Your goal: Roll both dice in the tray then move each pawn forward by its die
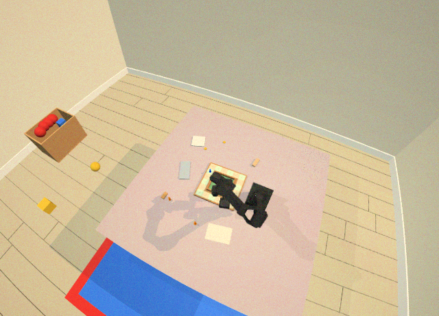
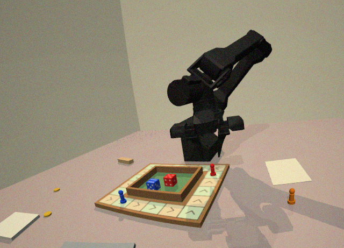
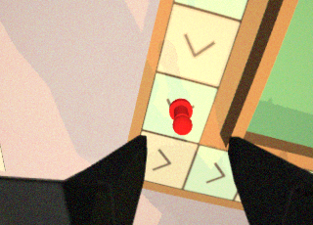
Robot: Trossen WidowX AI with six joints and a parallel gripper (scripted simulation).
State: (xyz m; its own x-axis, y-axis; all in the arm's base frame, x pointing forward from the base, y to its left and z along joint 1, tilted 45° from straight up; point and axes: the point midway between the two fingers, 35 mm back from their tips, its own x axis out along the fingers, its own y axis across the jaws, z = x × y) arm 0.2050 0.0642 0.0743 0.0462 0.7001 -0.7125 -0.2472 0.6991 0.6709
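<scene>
The red pawn lies 4 cm below my gripper tip. The rest, counted from my gripper tip: white card (20 cm to the left, 6 cm below, 4 cm behind); then green tray (11 cm to the right, 6 cm below, 6 cm ahead); then blue pawn (18 cm to the right, 18 cm ahead, 4 cm below).
</scene>
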